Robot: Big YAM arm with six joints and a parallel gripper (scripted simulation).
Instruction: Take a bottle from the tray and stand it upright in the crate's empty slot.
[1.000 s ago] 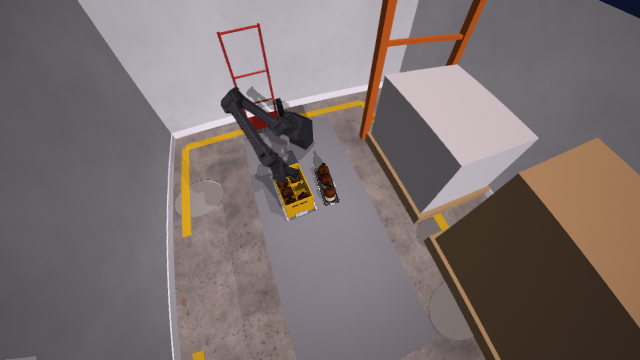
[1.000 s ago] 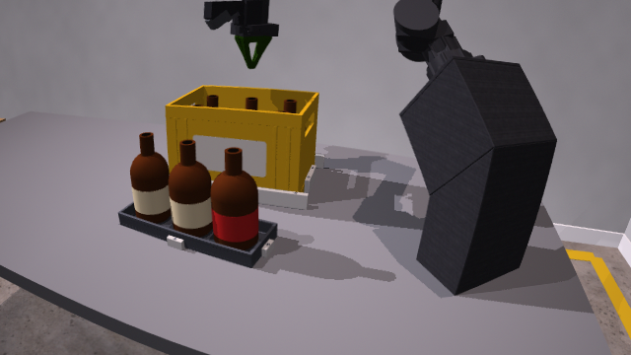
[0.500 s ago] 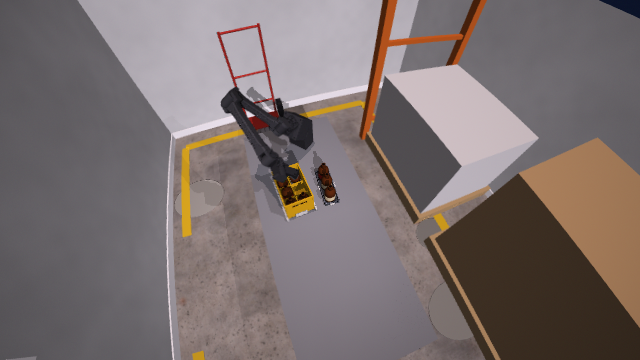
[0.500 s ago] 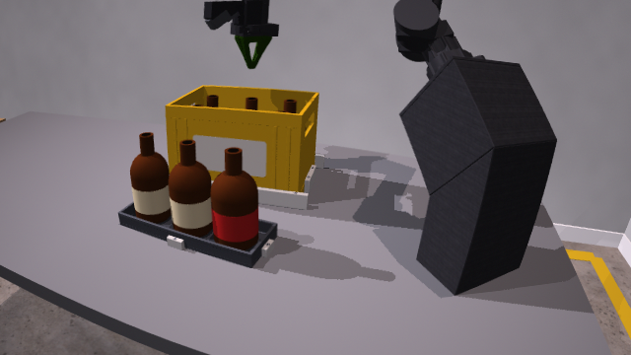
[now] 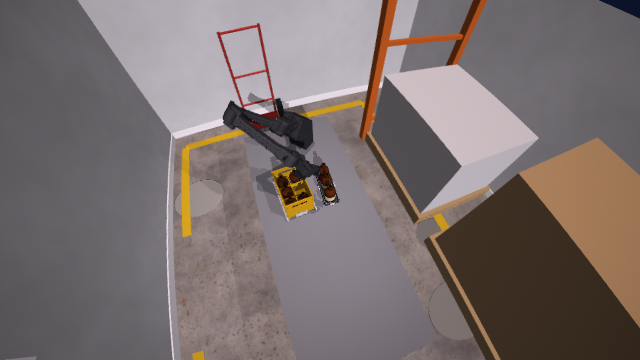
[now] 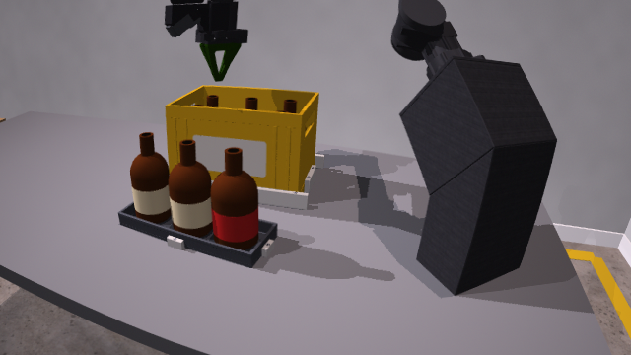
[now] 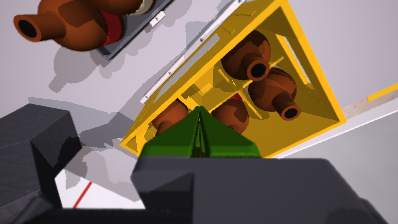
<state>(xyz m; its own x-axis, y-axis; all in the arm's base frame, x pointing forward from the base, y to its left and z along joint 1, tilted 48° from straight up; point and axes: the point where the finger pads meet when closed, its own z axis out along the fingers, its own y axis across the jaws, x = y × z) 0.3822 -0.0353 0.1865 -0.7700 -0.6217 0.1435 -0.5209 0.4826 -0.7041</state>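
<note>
The dark tray lies 220 mm below my hand, 160 mm to the left of it and 30 mm ahead of it. The rest, counted from my hand: yellow crate 150 mm below, 70 mm to the right, 40 mm behind.
</note>
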